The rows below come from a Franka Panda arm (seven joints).
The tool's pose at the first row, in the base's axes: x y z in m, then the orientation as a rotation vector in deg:
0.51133 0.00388 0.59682 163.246 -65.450 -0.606
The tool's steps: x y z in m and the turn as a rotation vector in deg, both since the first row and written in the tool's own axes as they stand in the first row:
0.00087 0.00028 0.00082 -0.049 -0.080 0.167
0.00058 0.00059 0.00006 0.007 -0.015 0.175
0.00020 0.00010 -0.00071 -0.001 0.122 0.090
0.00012 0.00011 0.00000 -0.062 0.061 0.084
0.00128 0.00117 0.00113 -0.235 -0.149 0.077
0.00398 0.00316 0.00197 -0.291 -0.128 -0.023
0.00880 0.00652 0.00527 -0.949 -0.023 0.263
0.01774 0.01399 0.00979 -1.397 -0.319 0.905
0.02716 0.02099 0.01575 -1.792 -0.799 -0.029
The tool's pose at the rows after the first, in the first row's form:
0.51174 0.00303 0.59604 163.133 -65.686 -0.739
0.51134 0.00305 0.59681 163.156 -65.704 -0.614
0.51143 0.00372 0.59754 163.154 -65.555 -0.428
0.51134 0.00372 0.59683 163.124 -65.538 -0.550
0.51141 0.00208 0.59580 163.045 -65.509 -0.947
0.51196 -0.00127 0.59516 163.047 -65.344 -0.955
0.51302 -0.00723 0.59219 162.277 -65.512 -1.161
0.51419 -0.01908 0.58839 161.609 -66.322 -1.797
0.51598 -0.03100 0.58312 161.950 -64.958 -2.749

